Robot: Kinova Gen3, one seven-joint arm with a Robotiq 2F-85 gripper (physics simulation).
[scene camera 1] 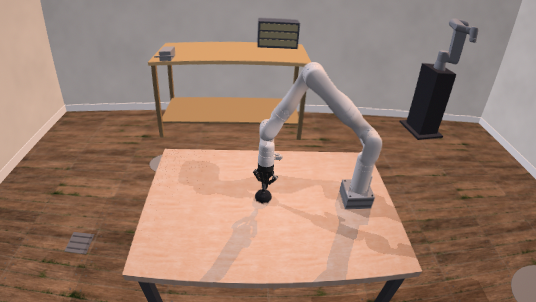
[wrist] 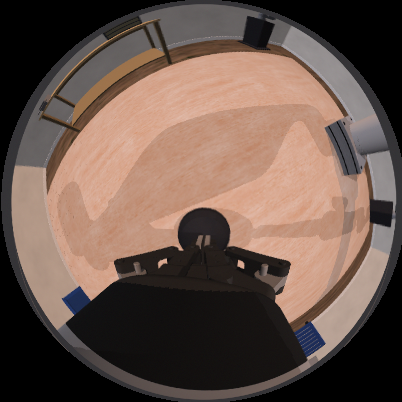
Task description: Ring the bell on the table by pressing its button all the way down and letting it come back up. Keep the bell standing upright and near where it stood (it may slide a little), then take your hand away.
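Seen in the pictures: gripper, fingertip midpoint: (scene camera 1: pixel 264 188) (wrist: pixel 204 242); arm's base, origin of the base link: (scene camera 1: pixel 358 187) (wrist: pixel 356 139).
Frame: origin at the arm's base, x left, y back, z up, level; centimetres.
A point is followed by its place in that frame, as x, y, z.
The bell (scene camera 1: pixel 263 197) @[-6.8, -47.9, -4.4] (wrist: pixel 202 224) @[-11.5, -45.8, -3.7] is a black dome standing upright on the wooden table (scene camera 1: pixel 210 250) @[19.3, -76.7, -7.8] (wrist: pixel 230 75) @[-32.5, -20.0, -7.7], near the middle. My gripper (scene camera 1: pixel 264 189) @[-9.9, -46.8, -1.6] (wrist: pixel 204 242) @[-9.9, -46.8, -1.6] is shut with nothing between its fingers and points straight down over the bell. In the scene view its fingertips are at the top of the dome, where they seem to touch or nearly touch it. In the wrist view the fingertips lie over the dome's middle. The bell's button is hidden behind the fingertips, so I cannot tell whether it is pressed down.
My arm's base (scene camera 1: pixel 357 195) @[5.2, -3.1, 0.0] (wrist: pixel 344 147) @[-1.3, -7.3, -3.5] stands on the table to the right. A shelf table (scene camera 1: pixel 200 60) with a drawer box (scene camera 1: pixel 278 34) and a small grey device (scene camera 1: pixel 167 53) stands behind. A second arm (scene camera 1: pixel 456 44) on a black pedestal (scene camera 1: pixel 431 100) stands at the back right.
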